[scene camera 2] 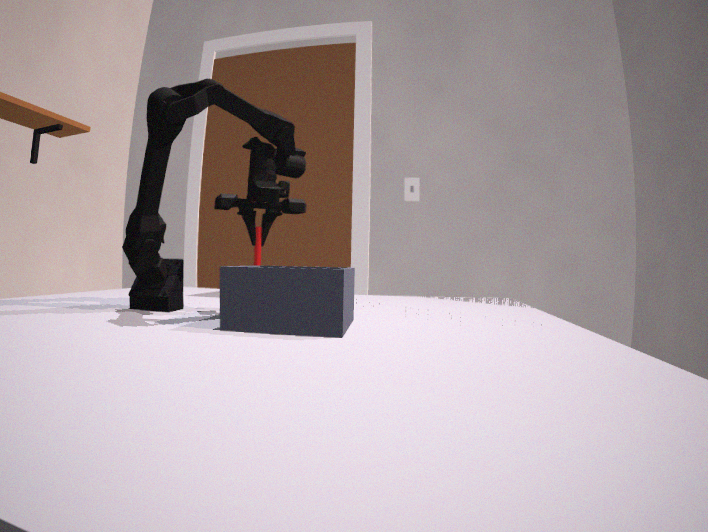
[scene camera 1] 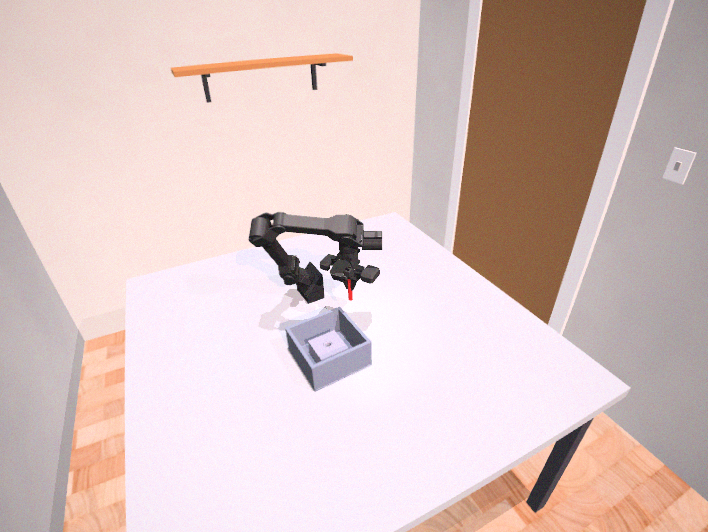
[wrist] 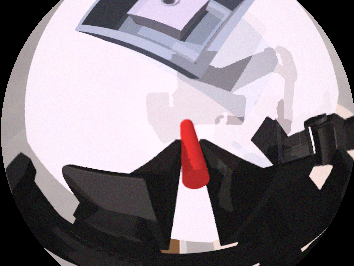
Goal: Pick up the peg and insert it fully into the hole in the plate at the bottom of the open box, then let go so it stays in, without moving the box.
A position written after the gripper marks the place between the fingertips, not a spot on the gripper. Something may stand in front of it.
Note:
In view: the gripper [scene camera 2: 257,246], a red peg [wrist: 195,175], a pale plate [scene camera 1: 325,346] and a grey box [scene camera 2: 288,300].
The grey box shows as well in scene camera 1 [scene camera 1: 359,355]. The gripper shows as well in scene camera 1 [scene camera 1: 350,289] and in the wrist view [wrist: 190,144]. Scene camera 2 misses the pale plate, which is hidden by the grey box.

